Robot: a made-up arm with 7 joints.
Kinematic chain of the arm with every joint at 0, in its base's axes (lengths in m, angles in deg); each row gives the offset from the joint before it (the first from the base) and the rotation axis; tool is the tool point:
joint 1: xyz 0 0 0.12 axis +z
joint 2: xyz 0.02 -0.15 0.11 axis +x
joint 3: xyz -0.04 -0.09 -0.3 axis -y
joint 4: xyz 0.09 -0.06 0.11 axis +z
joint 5: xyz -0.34 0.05 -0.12 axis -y
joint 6: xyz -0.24 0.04 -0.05 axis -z
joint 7: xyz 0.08 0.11 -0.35 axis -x
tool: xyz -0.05 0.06 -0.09
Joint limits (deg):
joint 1: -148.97..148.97
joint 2: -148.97..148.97
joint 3: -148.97..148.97
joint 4: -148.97..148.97
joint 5: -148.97..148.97
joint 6: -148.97..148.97
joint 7: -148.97..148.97
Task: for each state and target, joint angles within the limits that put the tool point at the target. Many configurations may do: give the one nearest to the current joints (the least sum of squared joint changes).
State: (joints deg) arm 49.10 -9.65 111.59 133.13 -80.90 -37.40 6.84
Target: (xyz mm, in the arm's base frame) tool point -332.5 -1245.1 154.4
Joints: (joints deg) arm 7.80 -12.99 144.68 123.40 -83.69 -50.67 3.11
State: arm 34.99 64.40 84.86 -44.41 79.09 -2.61 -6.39
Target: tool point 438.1 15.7 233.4
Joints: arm 23.46 64.31 88.80 -54.21 68.04 -12.38 -7.20
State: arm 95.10 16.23 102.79 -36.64 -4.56 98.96 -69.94
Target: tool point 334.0 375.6 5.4
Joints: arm 77.89 -5.44 127.52 -15.01 8.84 109.29 -60.85
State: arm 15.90 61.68 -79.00 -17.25 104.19 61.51 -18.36
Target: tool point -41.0 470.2 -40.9
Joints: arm 2.35 72.49 -72.40 -43.00 92.28 28.78 -11.34
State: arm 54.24 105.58 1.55 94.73 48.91 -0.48 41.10
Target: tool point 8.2 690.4 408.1
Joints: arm 13.49 123.31 28.72 99.10 45.82 -0.86 45.60
